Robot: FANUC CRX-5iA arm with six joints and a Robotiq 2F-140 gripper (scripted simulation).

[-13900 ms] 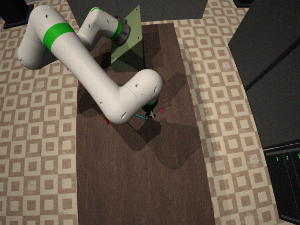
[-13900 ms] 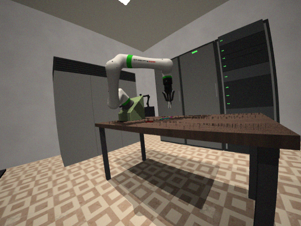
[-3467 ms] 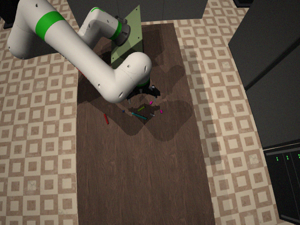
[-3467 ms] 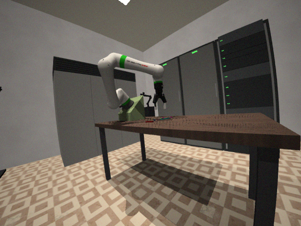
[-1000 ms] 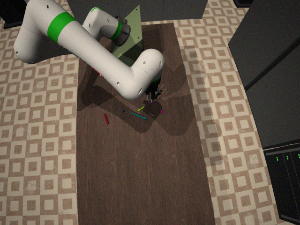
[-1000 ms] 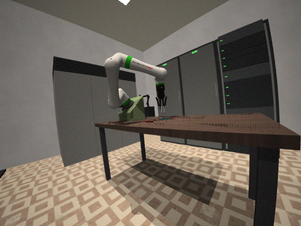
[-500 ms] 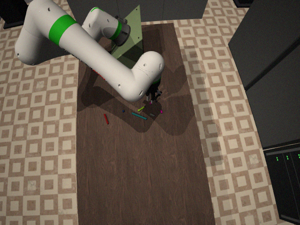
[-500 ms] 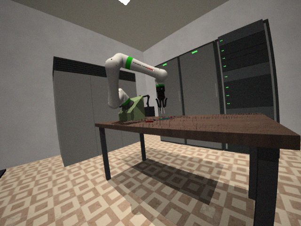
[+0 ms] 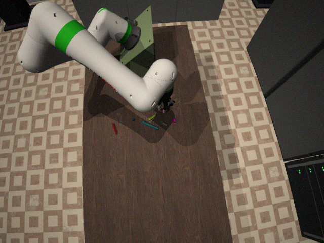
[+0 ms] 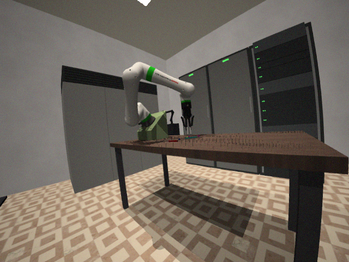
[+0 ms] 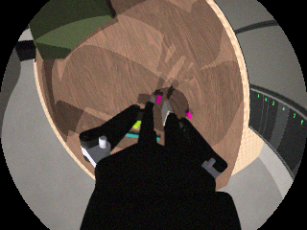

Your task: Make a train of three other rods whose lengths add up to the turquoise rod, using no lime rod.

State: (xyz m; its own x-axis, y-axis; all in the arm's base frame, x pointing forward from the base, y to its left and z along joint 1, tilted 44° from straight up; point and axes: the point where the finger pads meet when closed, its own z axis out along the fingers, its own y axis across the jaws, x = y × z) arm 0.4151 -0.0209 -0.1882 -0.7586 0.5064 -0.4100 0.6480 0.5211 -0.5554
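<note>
Now: the small blue rod 18 cm to the right of my hand, 6 cm below it and 3 cm ahead of it. From my hand the other things lie so: grey rod: 8 cm ahead, 6 cm below; lime rod: 6 cm to the right, 6 cm below, 3 cm ahead; turquoise rod: 8 cm to the right, 7 cm ahead, 6 cm below.
</note>
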